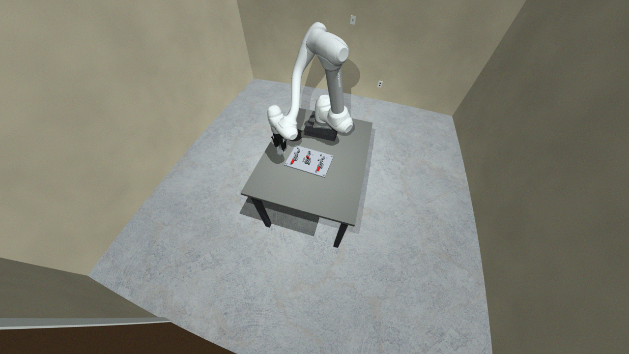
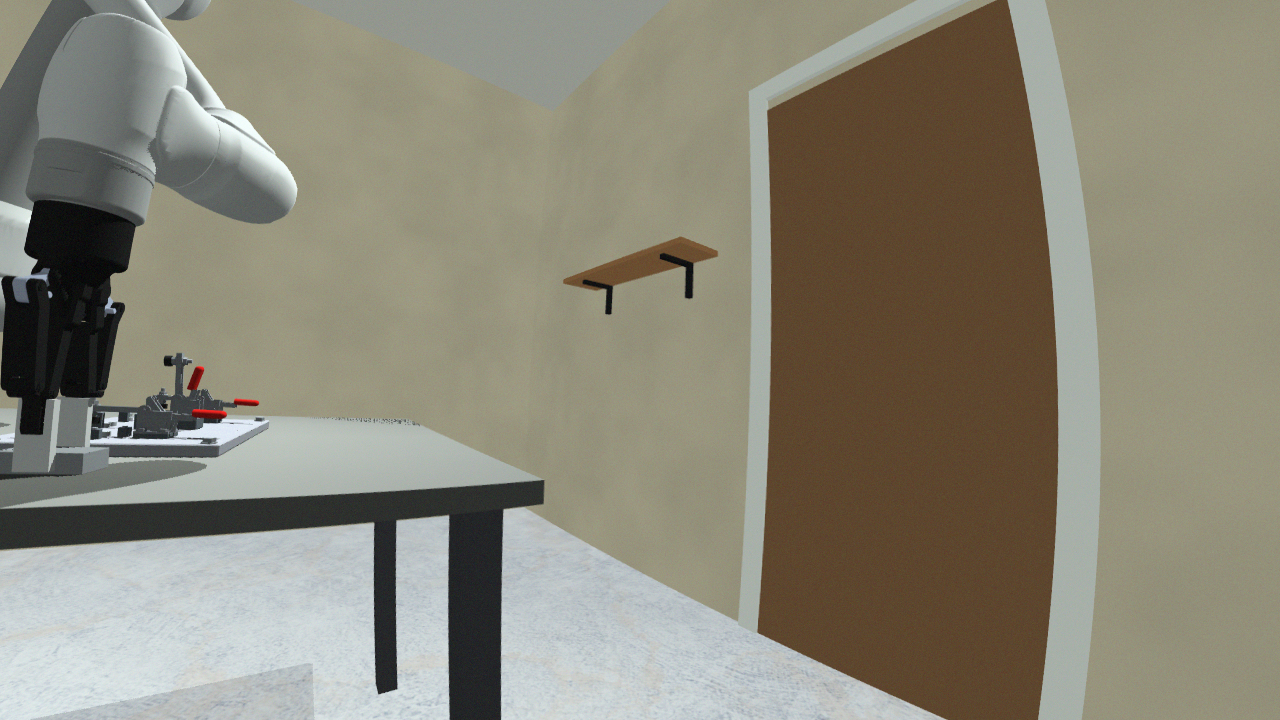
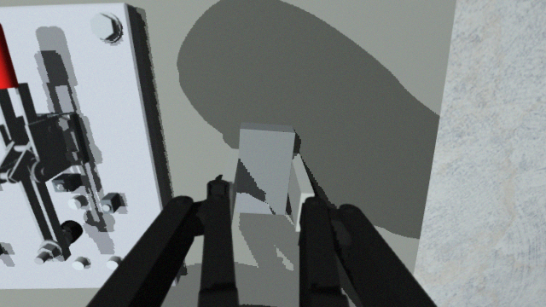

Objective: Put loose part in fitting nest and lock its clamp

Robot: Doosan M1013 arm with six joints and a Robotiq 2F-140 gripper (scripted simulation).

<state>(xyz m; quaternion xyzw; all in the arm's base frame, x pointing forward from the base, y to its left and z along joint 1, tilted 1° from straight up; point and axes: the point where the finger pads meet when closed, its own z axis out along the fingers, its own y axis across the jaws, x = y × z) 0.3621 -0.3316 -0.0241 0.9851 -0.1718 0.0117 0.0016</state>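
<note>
Now: hand 25 cm to the right of the white fixture plate, 6 cm short of it and 3 cm above it. The rest, counted from my hand: grey block part (3 cm below).
</note>
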